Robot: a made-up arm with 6 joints.
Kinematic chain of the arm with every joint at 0, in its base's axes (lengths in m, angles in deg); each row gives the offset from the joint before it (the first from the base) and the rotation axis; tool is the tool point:
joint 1: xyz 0 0 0.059 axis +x
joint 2: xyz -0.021 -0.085 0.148 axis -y
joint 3: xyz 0 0.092 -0.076 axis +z
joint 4: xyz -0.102 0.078 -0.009 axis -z
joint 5: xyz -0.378 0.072 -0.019 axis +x
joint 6: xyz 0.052 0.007 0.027 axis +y
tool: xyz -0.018 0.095 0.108
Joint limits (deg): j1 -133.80..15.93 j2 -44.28..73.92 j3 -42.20..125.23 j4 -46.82..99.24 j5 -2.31..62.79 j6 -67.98..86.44
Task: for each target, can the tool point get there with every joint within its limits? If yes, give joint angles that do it. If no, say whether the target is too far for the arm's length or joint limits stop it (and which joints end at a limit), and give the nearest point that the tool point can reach.
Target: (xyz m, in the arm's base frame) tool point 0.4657 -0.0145 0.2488
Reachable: no: joint limits stop it (at a limit: joint 3, joint 4, joint 5) | nearest point 0.3780 -0.0180 0.2940 | short by 0.099 m
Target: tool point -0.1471 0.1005 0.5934
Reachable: yes | joints -66.41 -34.11 101.45 16.17 24.91 -3.84
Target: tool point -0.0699 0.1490 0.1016
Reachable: no: joint limits stop it (at a limit: joint 1, joint 4, joint 6) | nearest point -0.0847 0.2044 0.0708 | short by 0.065 m
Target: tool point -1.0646 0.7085 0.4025
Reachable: no: too far | nearest point -0.5313 0.4146 0.2600 | short by 0.625 m
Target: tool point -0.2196 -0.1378 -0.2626
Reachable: yes | joints -115.48 42.56 4.71 41.25 13.77 42.54
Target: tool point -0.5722 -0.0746 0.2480
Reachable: yes | joints 1.06 -3.08 66.70 47.77 26.01 -51.57
